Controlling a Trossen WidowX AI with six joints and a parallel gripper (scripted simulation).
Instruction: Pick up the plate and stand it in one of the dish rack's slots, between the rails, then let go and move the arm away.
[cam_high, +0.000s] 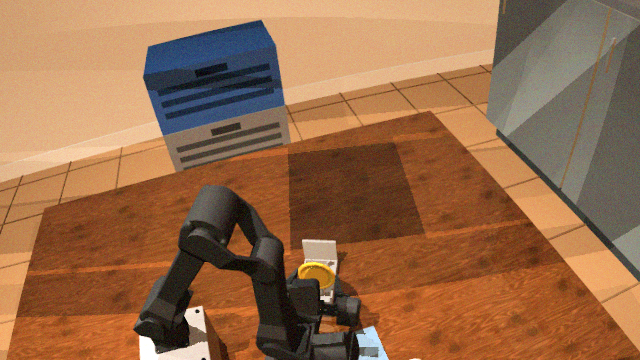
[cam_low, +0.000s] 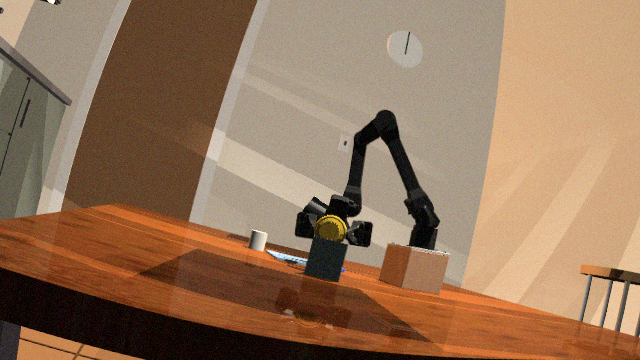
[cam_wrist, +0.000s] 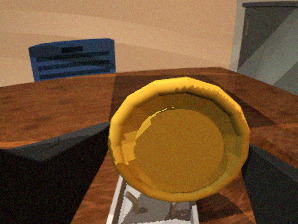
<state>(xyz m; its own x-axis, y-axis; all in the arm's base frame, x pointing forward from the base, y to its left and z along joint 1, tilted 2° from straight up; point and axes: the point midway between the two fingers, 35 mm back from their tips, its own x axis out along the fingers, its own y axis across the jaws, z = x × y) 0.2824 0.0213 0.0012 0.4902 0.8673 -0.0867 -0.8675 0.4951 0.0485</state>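
The dish rack is 70 mm below my gripper tip and 30 mm to the left of it. Round my gripper tip: yellow plate 10 mm to the right; then blue spoon 160 mm to the right, 120 mm behind, 90 mm below; then light blue mat 170 mm to the right, 90 mm below.
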